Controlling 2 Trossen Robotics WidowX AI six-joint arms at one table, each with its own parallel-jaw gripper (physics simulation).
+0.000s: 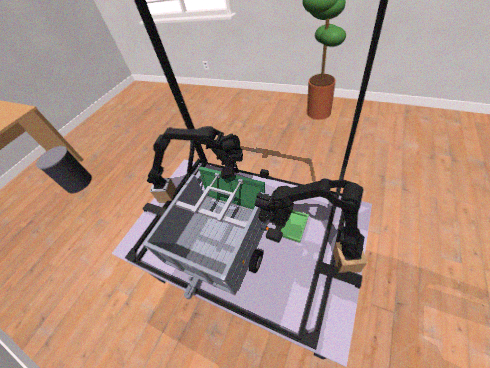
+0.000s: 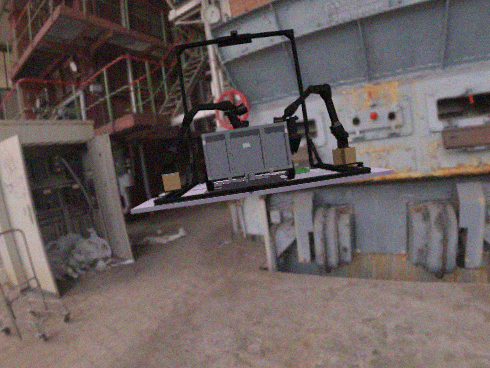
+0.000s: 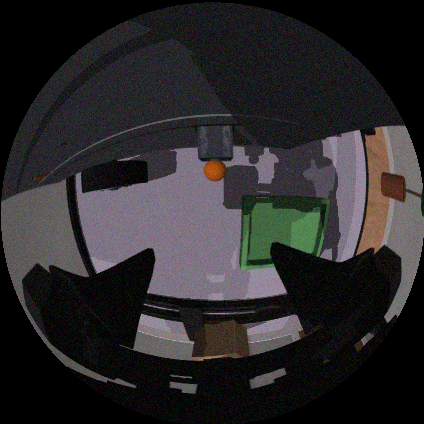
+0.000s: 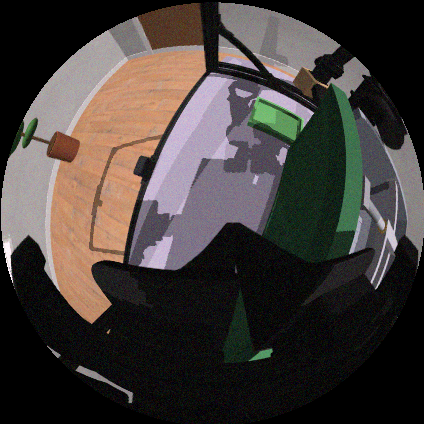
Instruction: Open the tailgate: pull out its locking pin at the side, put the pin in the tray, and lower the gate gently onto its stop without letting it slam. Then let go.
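Places are measured from the left arm's base along level axes (x ahead, y left, z up), in millimetres.
Where they show: left gripper, fingertip midpoint: (image 2: 294,153) (image 3: 213,252); right gripper, fingertip midpoint: (image 1: 238,172) (image 4: 231,228); left arm's base, link origin: (image 1: 351,252) (image 2: 343,148) (image 4: 317,77); right arm's base, link origin: (image 1: 160,184) (image 2: 169,173).
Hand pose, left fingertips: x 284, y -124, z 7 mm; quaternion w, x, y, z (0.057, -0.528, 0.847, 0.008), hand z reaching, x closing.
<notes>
Things, the pixels of their top centre, and the offset from my left fingertips. "spot": a spot on its surface instead.
- grey trailer, top centre: (image 1: 203,217) (image 2: 243,129) dy -12, dx +303, dz +167 mm
- grey bracket, surface spot: (image 3: 215,142) spot: dy -35, dx +65, dz +5 mm
- green tray, top centre: (image 3: 290,234) (image 4: 279,118) (image 1: 293,223) (image 2: 297,169) dy -89, dx -80, dz -101 mm
- trailer's wheel, top centre: (image 3: 87,179) (image 1: 254,256) dy +97, dx +120, dz -19 mm
A grey trailer (image 1: 170,223) (image 2: 247,150) stands on the table with its green tailgate (image 1: 251,191) (image 4: 312,177) upright at the far end. My right gripper (image 1: 230,172) (image 2: 240,122) (image 4: 231,228) is shut and sits at the gate's top edge. The locking pin's orange knob (image 3: 215,170) sticks out of a grey bracket (image 3: 215,142) on the trailer's side. My left gripper (image 1: 273,228) (image 2: 293,140) (image 3: 213,252) is open and empty, facing the knob a short way off. The green tray (image 1: 295,225) (image 2: 302,170) (image 3: 284,229) (image 4: 277,118) lies on the table beside it and is empty.
A black frame (image 1: 353,120) (image 2: 295,73) rises around the table. Wooden blocks (image 1: 349,263) (image 1: 163,191) carry the arm bases. The trailer's wheel (image 1: 255,260) sticks out on the tray side. A potted plant (image 1: 321,95) stands on the floor behind.
</notes>
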